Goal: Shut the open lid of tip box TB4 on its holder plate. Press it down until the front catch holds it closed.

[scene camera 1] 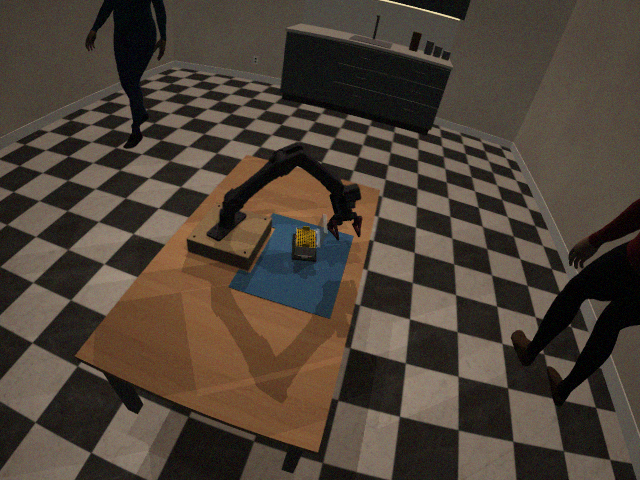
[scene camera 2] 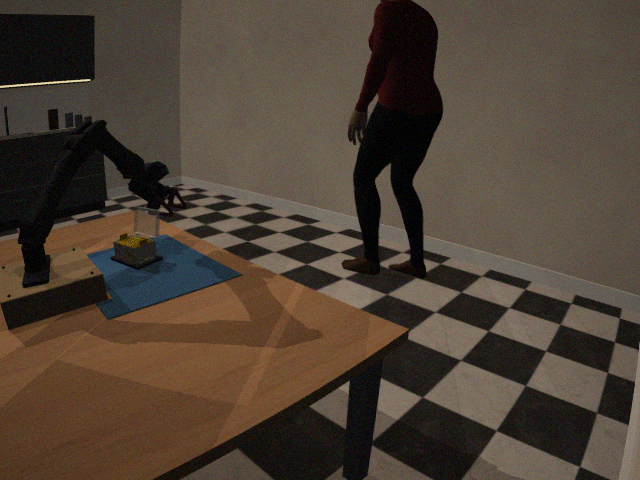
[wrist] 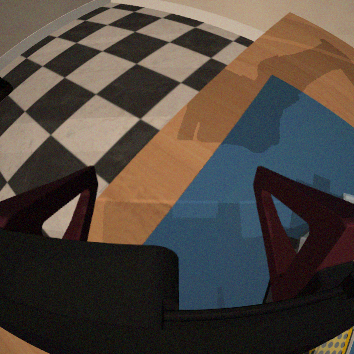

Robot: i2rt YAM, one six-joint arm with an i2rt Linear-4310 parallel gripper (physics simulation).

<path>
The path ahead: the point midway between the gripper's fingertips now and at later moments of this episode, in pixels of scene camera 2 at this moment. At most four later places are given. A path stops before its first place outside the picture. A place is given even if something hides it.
My gripper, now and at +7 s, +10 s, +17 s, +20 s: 180, 210; 161, 212; 137, 215; 133, 228; 133, 230
</path>
